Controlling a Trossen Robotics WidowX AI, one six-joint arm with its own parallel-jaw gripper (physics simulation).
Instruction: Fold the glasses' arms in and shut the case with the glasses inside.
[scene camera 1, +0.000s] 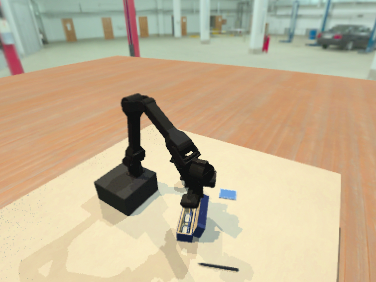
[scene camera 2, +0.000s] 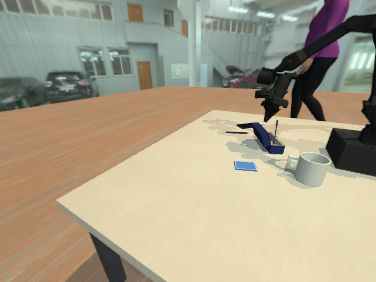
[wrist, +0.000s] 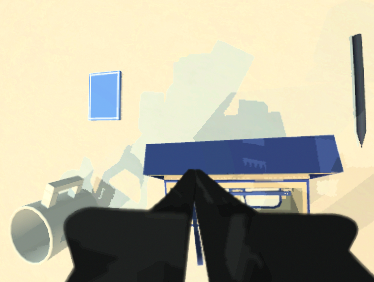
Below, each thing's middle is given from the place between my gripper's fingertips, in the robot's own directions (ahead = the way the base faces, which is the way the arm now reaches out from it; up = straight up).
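Here are the glasses (wrist: 265, 198), 6 cm below my hand, 4 cm behind it and 5 cm to the right of it. The dark blue glasses case (wrist: 283, 162) is 8 cm below my hand, 2 cm behind it and 4 cm to the right of it. I see the dark pen (wrist: 355, 39) 13 cm below my hand, 14 cm ahead of it and 15 cm to the right of it, and the small blue card (wrist: 104, 88) is 13 cm below my hand too, 4 cm ahead of it and 20 cm to the left of it.
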